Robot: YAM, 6 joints.
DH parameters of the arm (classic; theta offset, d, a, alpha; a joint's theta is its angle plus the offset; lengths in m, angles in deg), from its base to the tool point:
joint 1: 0 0.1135 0.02 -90
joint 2: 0 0 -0.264 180
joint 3: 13.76 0 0.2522 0
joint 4: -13.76 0 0.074 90
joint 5: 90 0 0 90
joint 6: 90 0.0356 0 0
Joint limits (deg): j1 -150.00..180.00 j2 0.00..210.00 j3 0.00..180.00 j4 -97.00..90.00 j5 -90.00..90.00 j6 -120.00..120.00
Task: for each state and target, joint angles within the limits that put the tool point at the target. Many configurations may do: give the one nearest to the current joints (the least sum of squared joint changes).
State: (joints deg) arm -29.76 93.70 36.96 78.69 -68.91 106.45
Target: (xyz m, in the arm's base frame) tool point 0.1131 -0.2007 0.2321
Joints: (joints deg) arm -68.96 79.10 20.81 83.18 -70.21 106.45
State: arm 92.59 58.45 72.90 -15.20 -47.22 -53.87
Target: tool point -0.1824 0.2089 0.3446
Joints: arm 125.55 71.68 63.03 -16.89 -49.13 -53.87
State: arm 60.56 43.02 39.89 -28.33 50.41 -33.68
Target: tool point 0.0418 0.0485 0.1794
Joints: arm 72.32 18.89 20.87 -64.41 44.82 -33.68
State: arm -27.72 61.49 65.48 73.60 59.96 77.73
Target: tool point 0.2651 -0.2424 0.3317
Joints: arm -37.59 95.15 59.93 66.08 58.44 77.73
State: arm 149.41 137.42 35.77 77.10 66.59 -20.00
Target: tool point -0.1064 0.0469 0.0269
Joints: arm 174.04 125.48 0.00 60.07 90.00 -20.00
